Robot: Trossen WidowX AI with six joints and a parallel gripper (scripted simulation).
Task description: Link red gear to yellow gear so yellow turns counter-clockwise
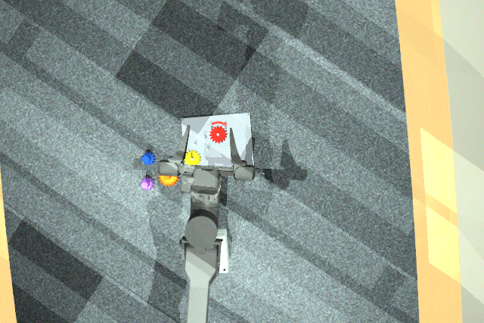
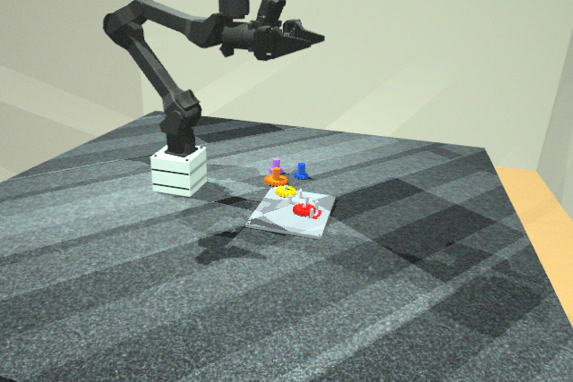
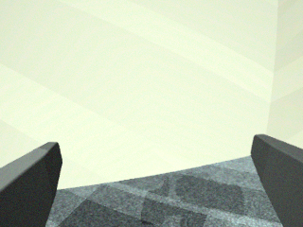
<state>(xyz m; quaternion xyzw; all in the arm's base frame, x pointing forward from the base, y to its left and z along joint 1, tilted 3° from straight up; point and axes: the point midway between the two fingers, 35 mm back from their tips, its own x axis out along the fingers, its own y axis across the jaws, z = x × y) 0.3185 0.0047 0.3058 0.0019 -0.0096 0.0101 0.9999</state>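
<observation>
Now: gripper tip 38 cm above the purple gear, 21 cm to the right of it and 18 cm past it. Also, from my gripper tip: white arrow 39 cm below, 11 cm to the left, 11 cm behind; yellow striped gear 38 cm below, 9 cm behind, 8 cm to the left; red gear 38 cm below, 1 cm to the left, 1 cm behind.
</observation>
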